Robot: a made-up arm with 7 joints. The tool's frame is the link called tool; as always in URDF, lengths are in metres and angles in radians. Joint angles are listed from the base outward.
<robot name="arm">
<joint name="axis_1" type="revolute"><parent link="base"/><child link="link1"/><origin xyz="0 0 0.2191"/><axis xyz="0 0 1"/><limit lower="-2.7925" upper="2.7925"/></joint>
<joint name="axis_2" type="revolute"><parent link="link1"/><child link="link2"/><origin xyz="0 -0.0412 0.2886"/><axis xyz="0 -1 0"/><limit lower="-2.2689" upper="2.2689"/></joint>
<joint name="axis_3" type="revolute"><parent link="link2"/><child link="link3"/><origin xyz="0 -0.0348 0.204"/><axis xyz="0 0 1"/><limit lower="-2.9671" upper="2.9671"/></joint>
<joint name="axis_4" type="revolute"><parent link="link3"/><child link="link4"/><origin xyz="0.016 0.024 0.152"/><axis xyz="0 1 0"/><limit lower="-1.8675" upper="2.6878"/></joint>
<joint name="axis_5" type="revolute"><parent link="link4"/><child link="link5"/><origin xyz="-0.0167 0.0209 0.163"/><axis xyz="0 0 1"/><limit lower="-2.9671" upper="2.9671"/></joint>
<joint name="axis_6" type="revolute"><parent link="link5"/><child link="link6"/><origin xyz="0 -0.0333 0.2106"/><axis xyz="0 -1 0"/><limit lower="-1.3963" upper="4.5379"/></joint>
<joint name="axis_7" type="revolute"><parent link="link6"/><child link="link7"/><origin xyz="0.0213 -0.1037 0.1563"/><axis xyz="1 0 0"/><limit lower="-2.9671" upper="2.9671"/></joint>
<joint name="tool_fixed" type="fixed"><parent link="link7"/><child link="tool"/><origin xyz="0 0 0" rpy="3.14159 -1.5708 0"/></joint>
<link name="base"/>
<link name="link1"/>
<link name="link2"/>
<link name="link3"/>
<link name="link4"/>
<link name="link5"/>
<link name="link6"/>
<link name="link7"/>
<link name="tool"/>
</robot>
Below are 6 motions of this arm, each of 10 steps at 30 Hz.
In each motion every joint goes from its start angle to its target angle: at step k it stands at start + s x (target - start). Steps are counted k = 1, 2, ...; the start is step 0. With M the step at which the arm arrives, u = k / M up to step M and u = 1 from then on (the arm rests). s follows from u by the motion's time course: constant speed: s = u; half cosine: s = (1 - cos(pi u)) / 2; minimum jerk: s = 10 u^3 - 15 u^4 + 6 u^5.
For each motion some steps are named. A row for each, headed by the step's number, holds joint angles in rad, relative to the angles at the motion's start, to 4 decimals.
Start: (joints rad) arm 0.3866 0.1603 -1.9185 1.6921 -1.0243 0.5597 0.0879
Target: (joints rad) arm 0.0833 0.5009 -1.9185 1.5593 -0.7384 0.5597 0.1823
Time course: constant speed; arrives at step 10
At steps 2, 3, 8, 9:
2: -0.0607 0.0681 0.0000 -0.0266 0.0572 0.0000 0.0189
3: -0.0910 0.1022 0.0000 -0.0398 0.0858 0.0000 0.0283
8: -0.2426 0.2725 0.0000 -0.1062 0.2287 0.0000 0.0755
9: -0.2730 0.3065 0.0000 -0.1195 0.2573 0.0000 0.0850

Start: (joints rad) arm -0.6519 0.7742 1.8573 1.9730 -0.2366 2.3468 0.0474
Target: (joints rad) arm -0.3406 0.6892 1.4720 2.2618 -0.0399 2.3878 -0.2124
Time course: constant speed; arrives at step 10
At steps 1, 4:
1: 0.0311 -0.0085 -0.0385 0.0289 0.0197 0.0041 -0.0260
4: 0.1245 -0.0340 -0.1541 0.1155 0.0787 0.0164 -0.1039

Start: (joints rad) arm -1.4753 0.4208 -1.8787 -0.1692 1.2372 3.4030 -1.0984
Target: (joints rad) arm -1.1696 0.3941 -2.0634 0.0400 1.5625 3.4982 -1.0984
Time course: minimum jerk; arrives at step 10
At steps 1, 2, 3, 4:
1: 0.0026 -0.0002 -0.0016 0.0018 0.0028 0.0008 0.0000
2: 0.0177 -0.0015 -0.0107 0.0121 0.0188 0.0055 0.0000
3: 0.0499 -0.0044 -0.0301 0.0341 0.0530 0.0155 0.0000
4: 0.0970 -0.0085 -0.0586 0.0664 0.1033 0.0302 0.0000

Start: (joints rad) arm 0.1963 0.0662 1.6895 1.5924 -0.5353 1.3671 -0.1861
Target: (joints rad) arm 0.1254 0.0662 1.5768 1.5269 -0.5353 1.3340 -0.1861
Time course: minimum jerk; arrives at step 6
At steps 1, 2, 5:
1: -0.0025 0.0000 -0.0040 -0.0023 0.0000 -0.0012 0.0000
2: -0.0149 0.0000 -0.0237 -0.0137 0.0000 -0.0069 0.0000
5: -0.0684 0.0000 -0.1087 -0.0632 0.0000 -0.0319 0.0000

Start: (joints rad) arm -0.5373 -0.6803 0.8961 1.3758 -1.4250 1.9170 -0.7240
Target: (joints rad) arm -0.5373 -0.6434 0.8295 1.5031 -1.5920 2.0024 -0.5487
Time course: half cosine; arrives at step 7
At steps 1, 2, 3, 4, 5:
1: 0.0000 0.0018 -0.0033 0.0063 -0.0083 0.0042 0.0087
2: 0.0000 0.0069 -0.0125 0.0240 -0.0314 0.0161 0.0330
3: 0.0000 0.0143 -0.0259 0.0495 -0.0649 0.0332 0.0681
4: 0.0000 0.0226 -0.0407 0.0778 -0.1021 0.0522 0.1072
5: 0.0000 0.0300 -0.0541 0.1033 -0.1356 0.0693 0.1423

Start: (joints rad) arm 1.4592 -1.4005 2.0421 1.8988 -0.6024 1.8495 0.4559
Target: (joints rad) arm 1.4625 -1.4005 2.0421 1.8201 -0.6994 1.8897 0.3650
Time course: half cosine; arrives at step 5
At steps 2, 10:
2: 0.0011 0.0000 0.0000 -0.0272 -0.0335 0.0139 -0.0314
10: 0.0033 0.0000 0.0000 -0.0787 -0.0970 0.0402 -0.0909

